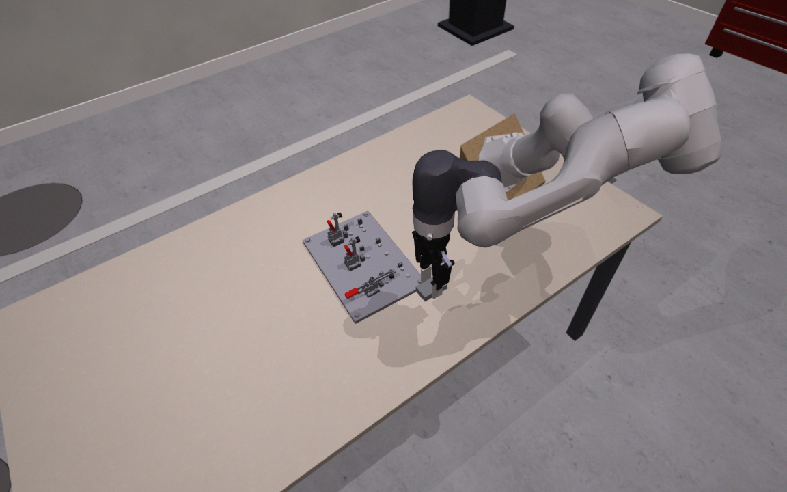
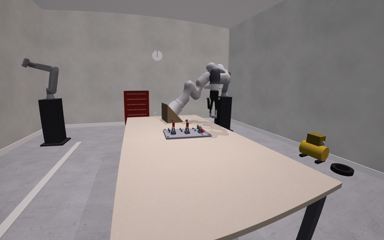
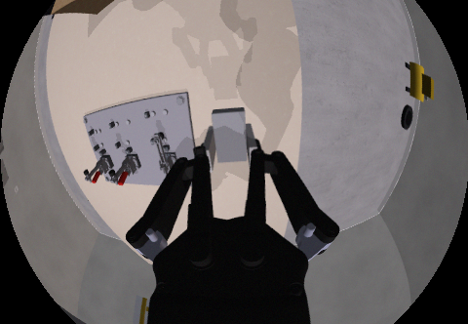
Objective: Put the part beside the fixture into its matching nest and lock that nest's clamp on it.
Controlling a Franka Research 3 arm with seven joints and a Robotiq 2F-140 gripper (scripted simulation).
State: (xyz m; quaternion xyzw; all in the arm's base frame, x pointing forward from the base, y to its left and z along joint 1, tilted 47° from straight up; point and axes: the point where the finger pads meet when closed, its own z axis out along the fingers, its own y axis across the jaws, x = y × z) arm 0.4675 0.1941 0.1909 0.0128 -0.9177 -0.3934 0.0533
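The part is 30 mm below my hand. Also, from my hand: grey fixture plate 60 mm ahead, 260 mm to the right, 140 mm below.
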